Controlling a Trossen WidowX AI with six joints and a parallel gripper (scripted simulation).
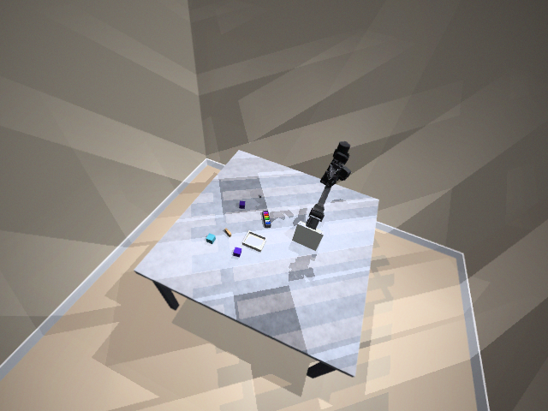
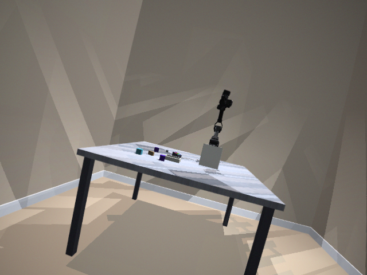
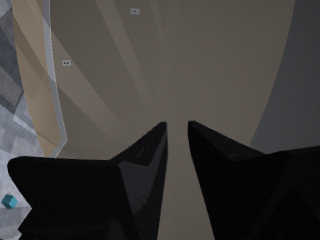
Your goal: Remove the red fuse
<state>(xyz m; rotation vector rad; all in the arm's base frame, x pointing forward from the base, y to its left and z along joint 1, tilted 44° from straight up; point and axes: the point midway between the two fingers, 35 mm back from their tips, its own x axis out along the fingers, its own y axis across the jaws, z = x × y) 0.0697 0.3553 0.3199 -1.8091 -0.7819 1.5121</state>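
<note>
Right now my gripper tip is 60 cm above the red fuse, 30 cm short of it and 14 cm to the left of it. The rest, counted from my gripper tip: cyan cube 60 cm below, 57 cm ahead, 17 cm to the left; tray 62 cm below, 30 cm ahead, 8 cm to the left; tan block 61 cm below, 49 cm ahead, 9 cm to the left.
</note>
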